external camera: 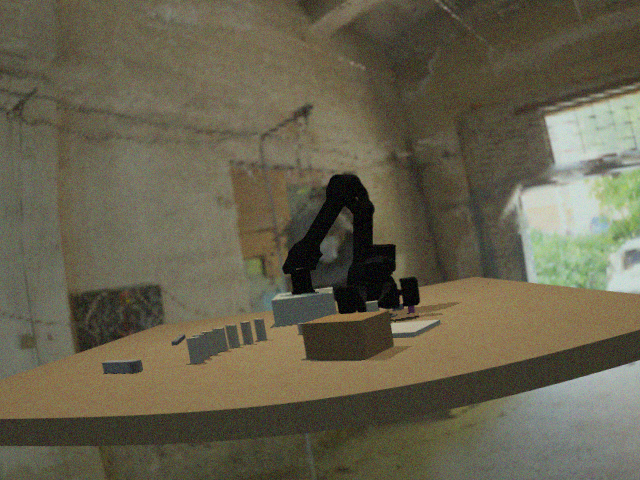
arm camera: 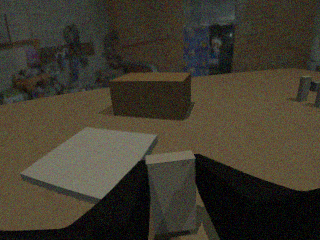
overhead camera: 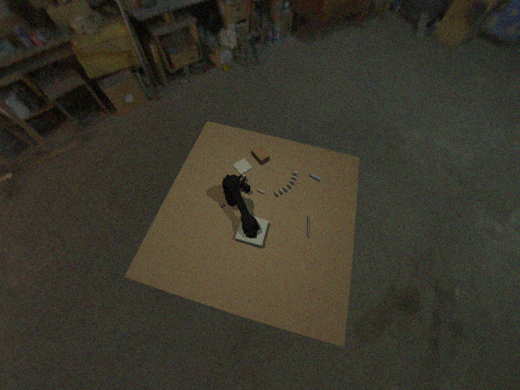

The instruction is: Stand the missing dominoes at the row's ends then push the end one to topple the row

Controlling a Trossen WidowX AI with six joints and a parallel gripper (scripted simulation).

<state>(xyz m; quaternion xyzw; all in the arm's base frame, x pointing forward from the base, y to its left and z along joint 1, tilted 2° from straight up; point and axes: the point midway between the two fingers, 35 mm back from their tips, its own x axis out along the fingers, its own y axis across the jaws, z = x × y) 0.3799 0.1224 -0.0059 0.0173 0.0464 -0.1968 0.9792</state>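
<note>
Right now the flat white plate is 11 cm ahead of my gripper tip, 4 cm below it and 3 cm to the left of it. The rest, counted from my gripper tip: grey cube 23 cm behind, 12 cm to the left, 4 cm below; brown box 21 cm ahead, 9 cm to the right, 2 cm below; purple piece 13 cm behind, 12 cm to the left, 4 cm below.
</note>
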